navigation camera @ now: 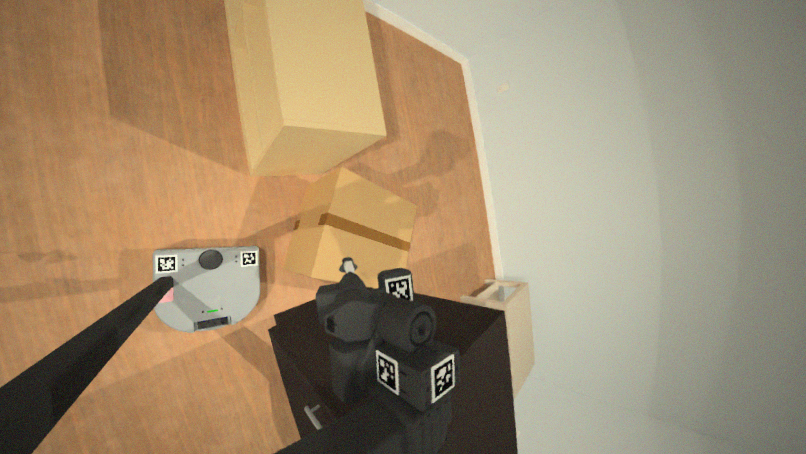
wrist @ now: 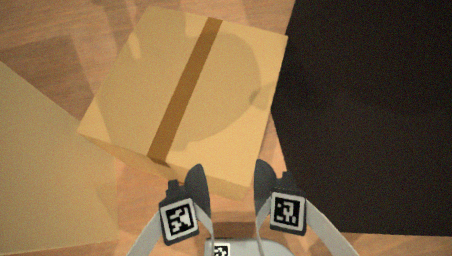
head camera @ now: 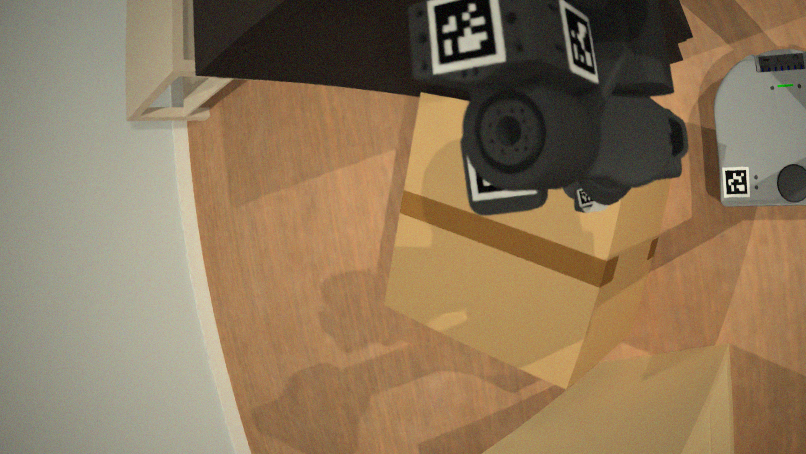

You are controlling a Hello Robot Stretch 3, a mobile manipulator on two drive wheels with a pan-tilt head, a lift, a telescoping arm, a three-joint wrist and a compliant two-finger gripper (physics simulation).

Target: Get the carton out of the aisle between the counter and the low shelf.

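Observation:
The tan carton with a brown tape strip stands on the floor, turned at an angle. It lies between a dark cabinet with a bar handle, likely the counter, and a long pale yellow block, possibly the low shelf. One carton corner is close to the block. My gripper is open, with nothing between its fingers, above the carton's edge. In the head camera view the wrist hides part of the carton's top and most of the gripper.
My grey base stands on the wood floor beside the carton. A pale wooden frame stands against the grey wall, beside the dark cabinet. My arm extends over the dark cabinet.

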